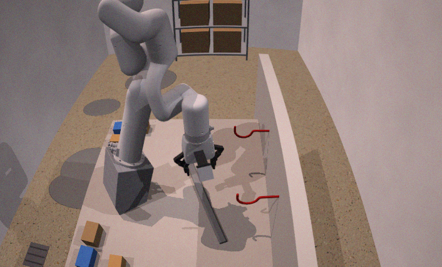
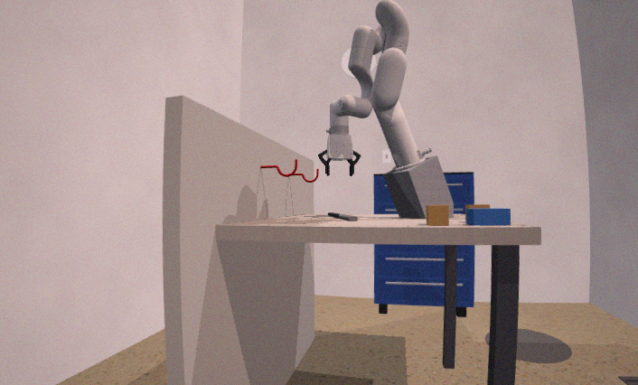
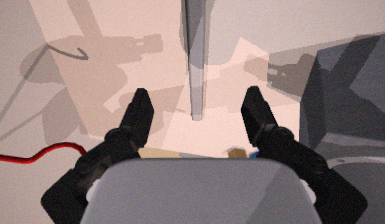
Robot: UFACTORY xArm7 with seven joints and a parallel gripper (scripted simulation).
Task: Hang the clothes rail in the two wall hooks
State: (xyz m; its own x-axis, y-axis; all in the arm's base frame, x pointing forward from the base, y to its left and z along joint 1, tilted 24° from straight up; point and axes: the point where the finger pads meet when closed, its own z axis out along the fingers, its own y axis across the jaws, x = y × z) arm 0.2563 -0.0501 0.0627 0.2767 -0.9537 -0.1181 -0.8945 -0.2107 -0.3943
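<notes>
Now: hand 170 mm above the clothes rail. Round my hand: wall panel (400 mm below, 280 mm ahead).
</notes>
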